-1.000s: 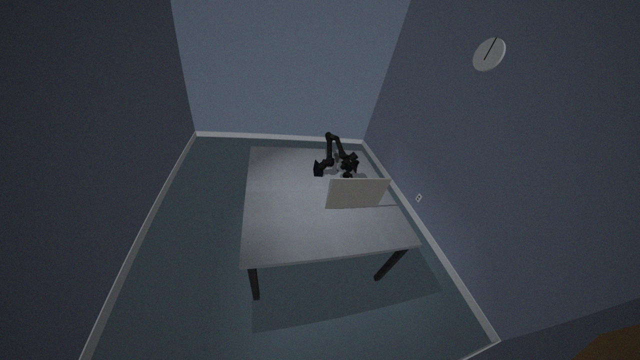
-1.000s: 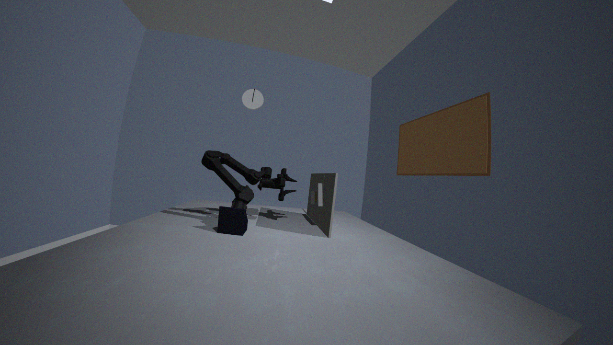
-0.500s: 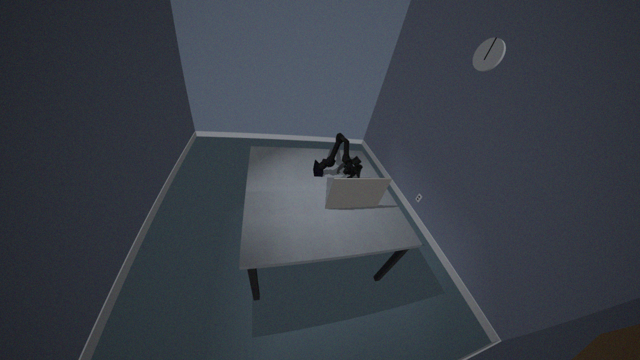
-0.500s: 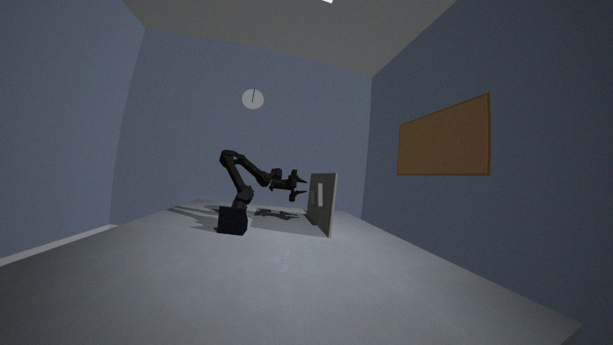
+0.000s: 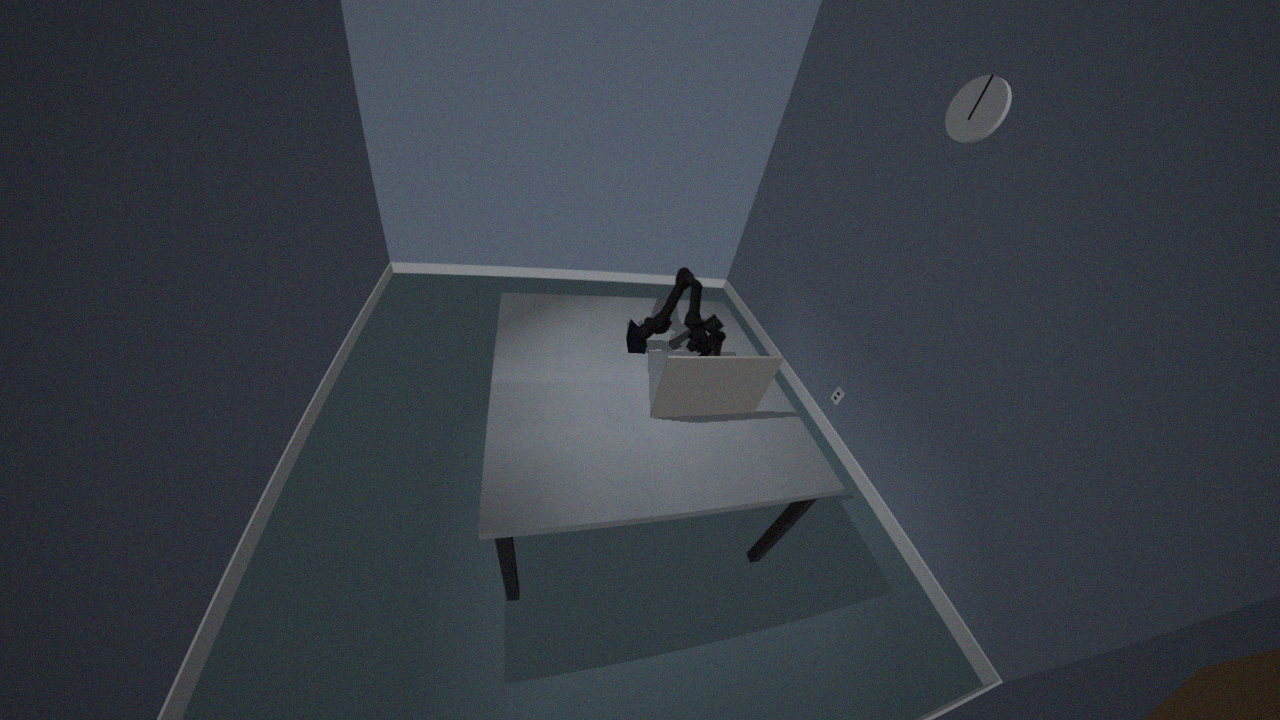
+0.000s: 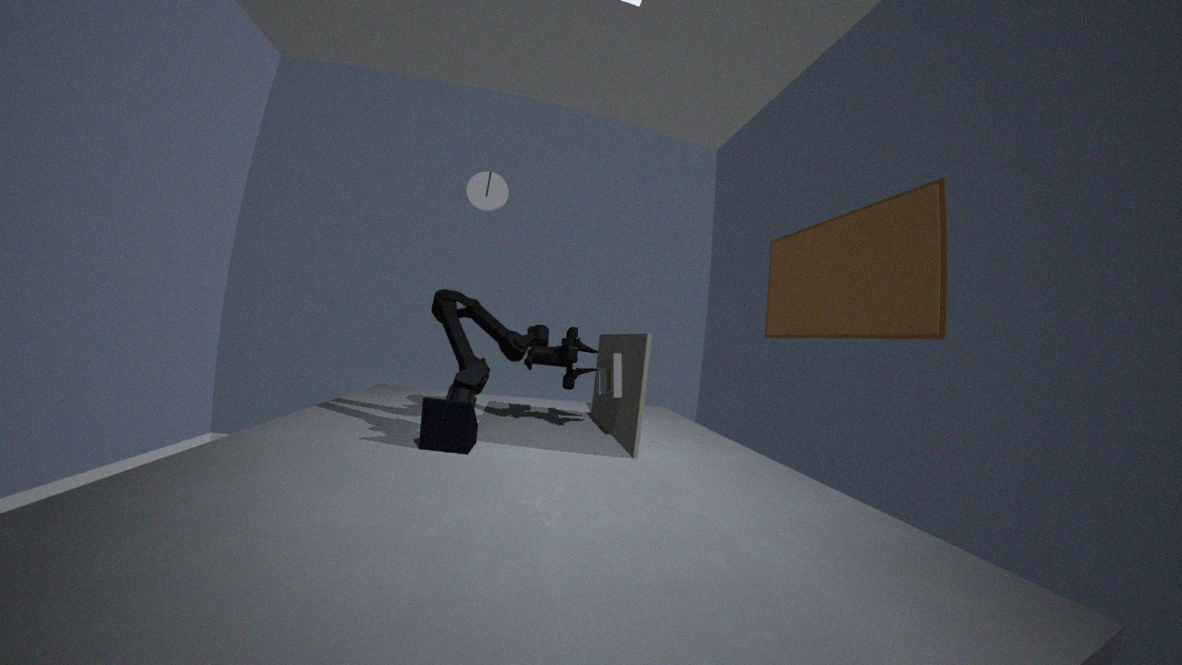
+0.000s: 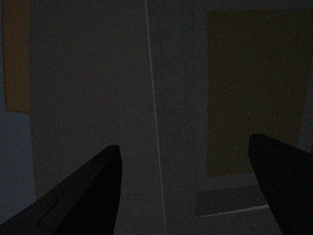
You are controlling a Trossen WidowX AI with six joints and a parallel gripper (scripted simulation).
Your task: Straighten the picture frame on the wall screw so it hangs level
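My gripper tip is 50 mm short of the picture frame, 20 mm to the left of it and 50 mm above it. Round my gripper tip: wall panel (60 mm ahead, 60 mm below).
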